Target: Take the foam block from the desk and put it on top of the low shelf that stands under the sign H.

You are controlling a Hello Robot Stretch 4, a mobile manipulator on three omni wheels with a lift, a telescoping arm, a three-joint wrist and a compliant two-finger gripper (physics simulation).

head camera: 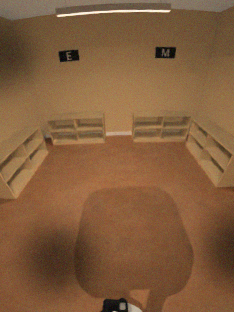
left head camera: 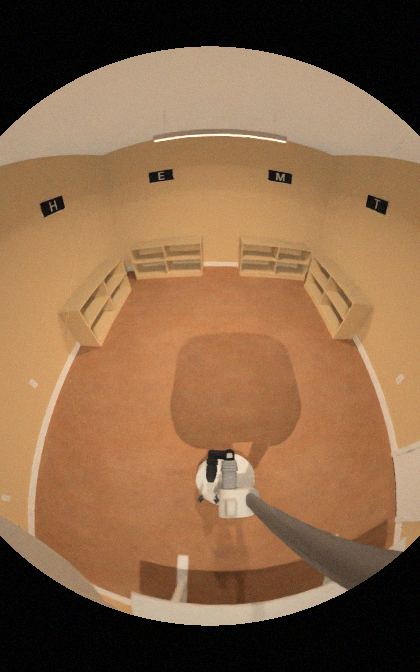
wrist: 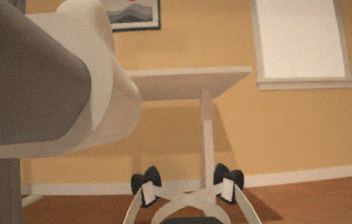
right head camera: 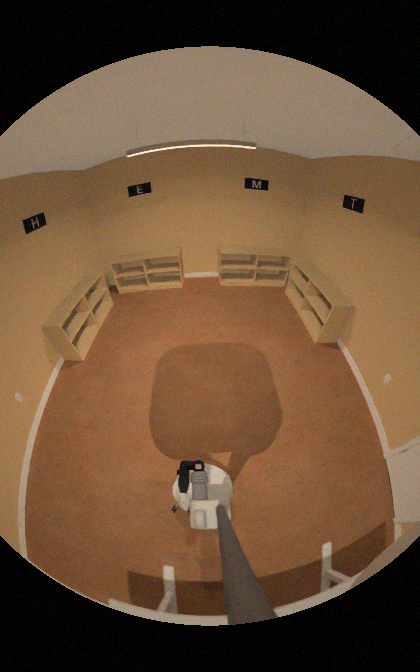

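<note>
No foam block shows in these views. The desk is white; its edge is at the bottom of both side head views, and its underside and a leg show in the wrist view. My gripper is open and empty, beside the robot's base in the side head views and apart from the desk. The low wooden shelf at the left wall stands under the sign H. Nothing is seen on its top.
Shelves stand under sign E and sign M at the far wall, and under sign T at the right. The mast crosses the lower side head views. A window is on the wall.
</note>
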